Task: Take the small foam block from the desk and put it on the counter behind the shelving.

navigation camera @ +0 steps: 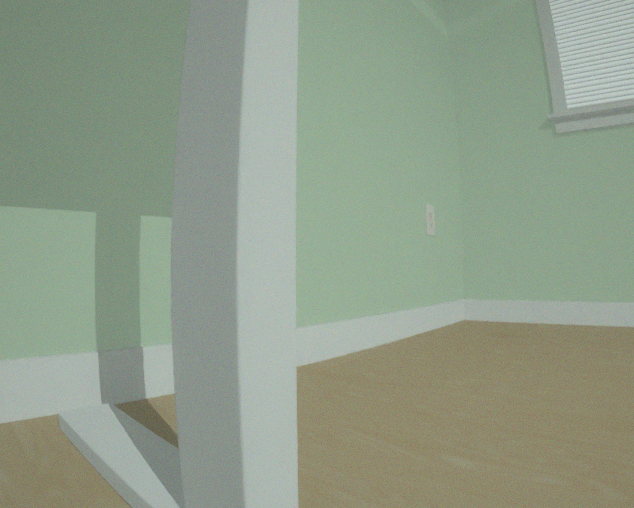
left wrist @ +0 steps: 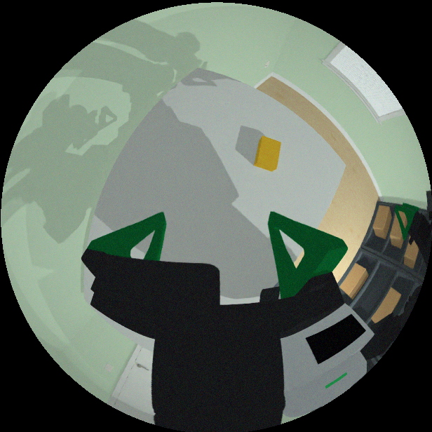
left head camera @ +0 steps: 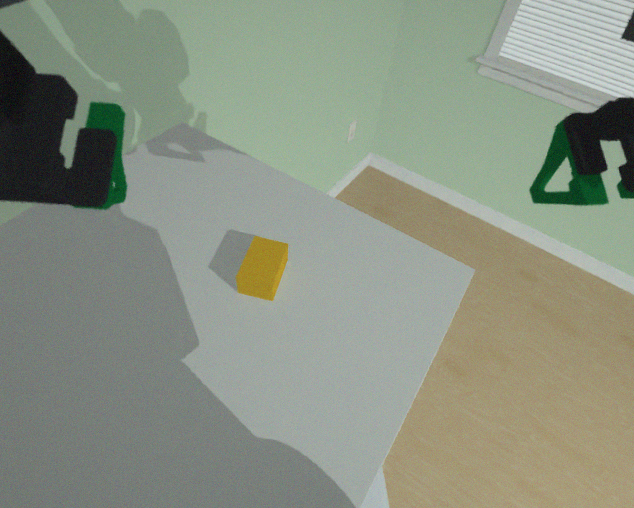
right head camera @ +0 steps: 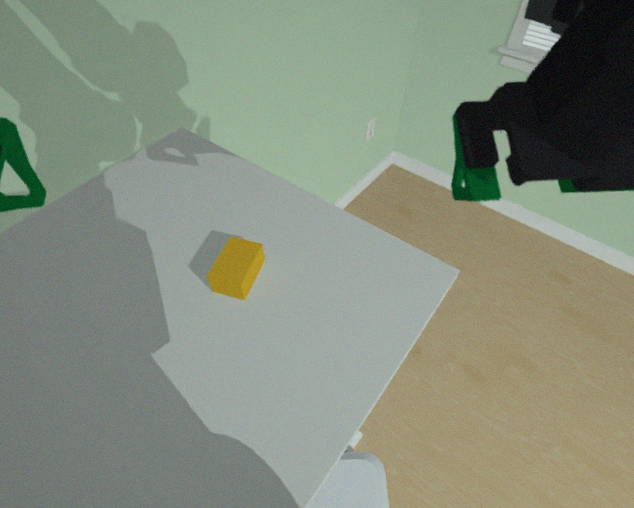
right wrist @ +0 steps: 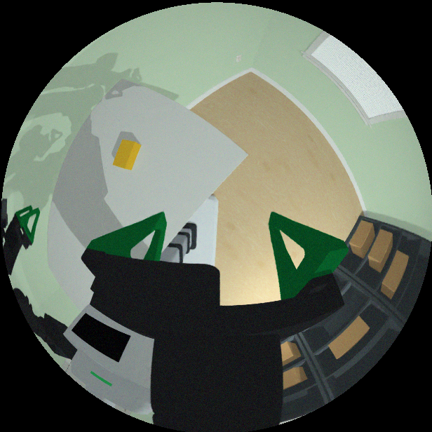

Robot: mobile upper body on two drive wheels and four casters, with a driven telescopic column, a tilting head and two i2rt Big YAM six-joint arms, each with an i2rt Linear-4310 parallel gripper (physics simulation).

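Frame: origin at the left arm's base, x down, y left, z ahead, level; centimetres.
Where they show: left gripper, fingertip midpoint: (left head camera: 60, 189); right gripper, fingertip midpoint: (left head camera: 577, 193) (right head camera: 508, 188).
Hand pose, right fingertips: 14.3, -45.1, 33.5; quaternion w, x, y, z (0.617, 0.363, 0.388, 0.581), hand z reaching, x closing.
Observation:
After its pixels a point has its place, as x, y, z.
The small yellow foam block (left head camera: 261, 268) {41.5, -14.9, 45.9} (right head camera: 236, 268) {41.5, -15.6, 45.8} (left wrist: 268, 153) (right wrist: 127, 154) lies on the pale grey desk (left head camera: 343, 338) {46.0, -27.5, 35.3} (right head camera: 317, 338) {46.0, -28.6, 35.3} (left wrist: 305, 190) (right wrist: 185, 145), fairly near its far right corner. My left gripper (left wrist: 216, 217) is open and empty, above the desk, with the block beyond its fingertips in the left wrist view. My right gripper (right wrist: 217, 217) is open and empty, to the right of the block; beyond its fingertips are the desk's right edge and the floor. In both head views the grippers are partly cut off or hidden. The counter cannot be made out.
Dark shelving (left wrist: 385, 257) (right wrist: 372, 294) with several brown boxes stands at the right of both wrist views. My pale base (right head camera: 359, 478) {115.0, -40.7, 24.8} (right wrist: 207, 220) is close to the desk's right edge. A desk leg (navigation camera: 267, 264) {118.5, -19.0, 58.2} stands close in the navigation view. Green walls (navigation camera: 370, 158) {86.4, -35.0, 150.3} meet beyond the desk.

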